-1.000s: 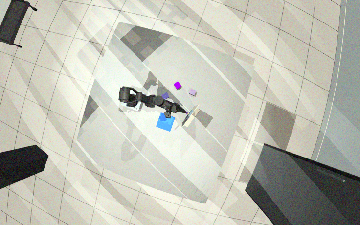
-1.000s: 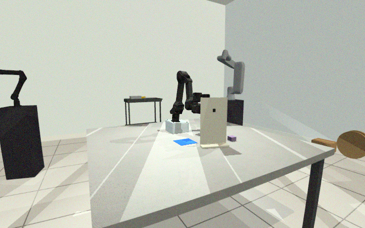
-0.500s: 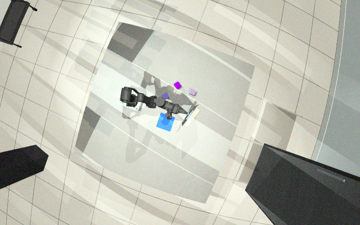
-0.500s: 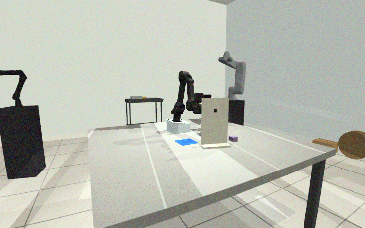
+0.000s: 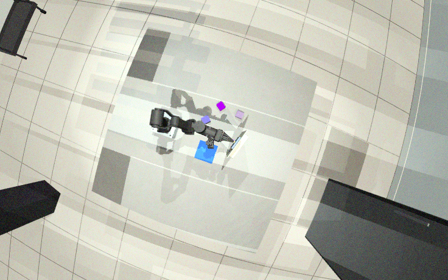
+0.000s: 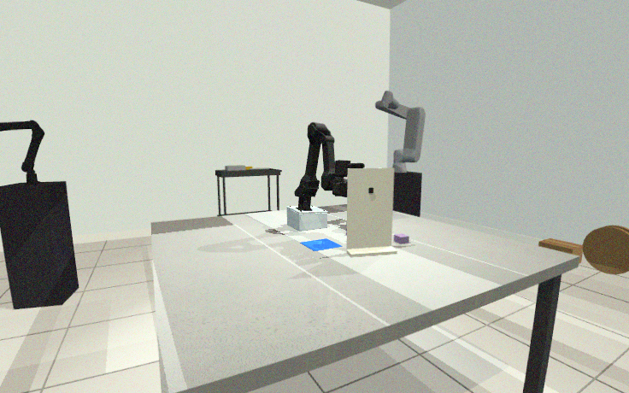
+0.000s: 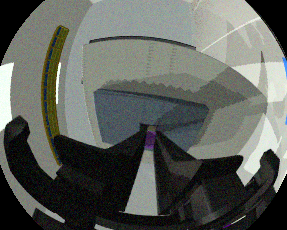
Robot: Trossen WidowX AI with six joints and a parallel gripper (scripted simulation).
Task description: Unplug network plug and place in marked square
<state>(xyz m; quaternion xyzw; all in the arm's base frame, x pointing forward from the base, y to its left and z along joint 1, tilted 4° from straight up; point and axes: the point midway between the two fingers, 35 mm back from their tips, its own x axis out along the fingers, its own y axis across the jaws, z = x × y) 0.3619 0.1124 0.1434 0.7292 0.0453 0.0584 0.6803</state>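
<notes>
The blue marked square is 11 cm behind my gripper tip, 14 cm to the right of it and 22 cm below it. From my gripper tip the other things lie so: cream panel 2 cm ahead, 8 cm below; then plug 1 cm ahead.
</notes>
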